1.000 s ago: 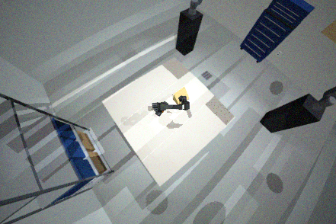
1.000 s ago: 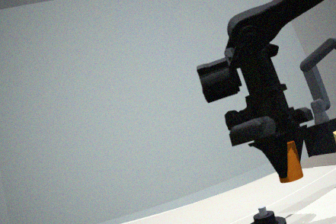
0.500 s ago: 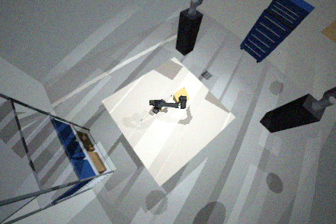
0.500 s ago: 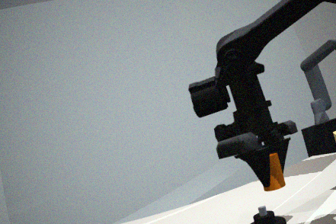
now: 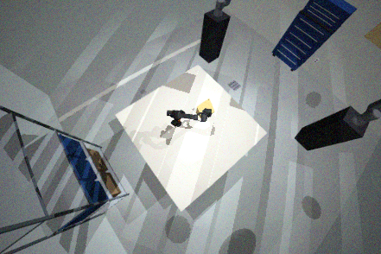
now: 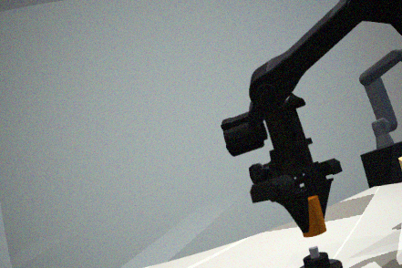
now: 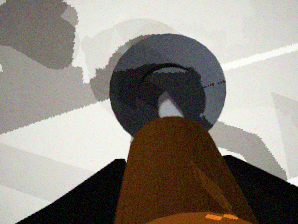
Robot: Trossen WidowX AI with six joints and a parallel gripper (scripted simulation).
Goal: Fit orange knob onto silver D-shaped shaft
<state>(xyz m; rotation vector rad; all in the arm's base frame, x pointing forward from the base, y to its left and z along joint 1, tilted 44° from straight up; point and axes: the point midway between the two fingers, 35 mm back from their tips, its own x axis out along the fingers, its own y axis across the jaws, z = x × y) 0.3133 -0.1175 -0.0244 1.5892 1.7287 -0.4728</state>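
My gripper tip is 1 cm to the left of the dark round pedestal and 6 cm above it. Also, from my gripper tip: orange knob: 3 cm above.
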